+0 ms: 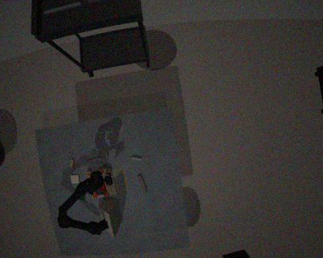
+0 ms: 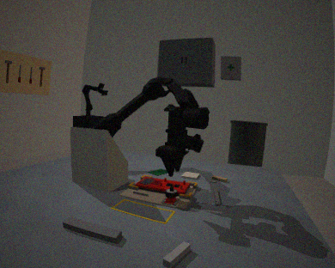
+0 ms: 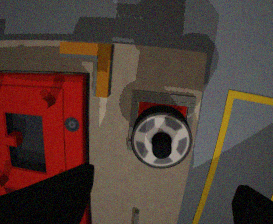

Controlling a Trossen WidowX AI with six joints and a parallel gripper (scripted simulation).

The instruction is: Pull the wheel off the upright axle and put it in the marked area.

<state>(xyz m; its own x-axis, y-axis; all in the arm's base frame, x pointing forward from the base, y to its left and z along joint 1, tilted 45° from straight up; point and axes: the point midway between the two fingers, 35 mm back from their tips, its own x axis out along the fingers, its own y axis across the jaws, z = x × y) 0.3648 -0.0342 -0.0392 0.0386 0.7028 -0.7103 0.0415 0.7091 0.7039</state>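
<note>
The wheel is 1 cm behind my gripper tip and 7 cm below it. The rest, counted from my gripper tip: upright axle: 8 cm below; then green patch: 17 cm behind, 32 cm to the left, 11 cm below.
</note>
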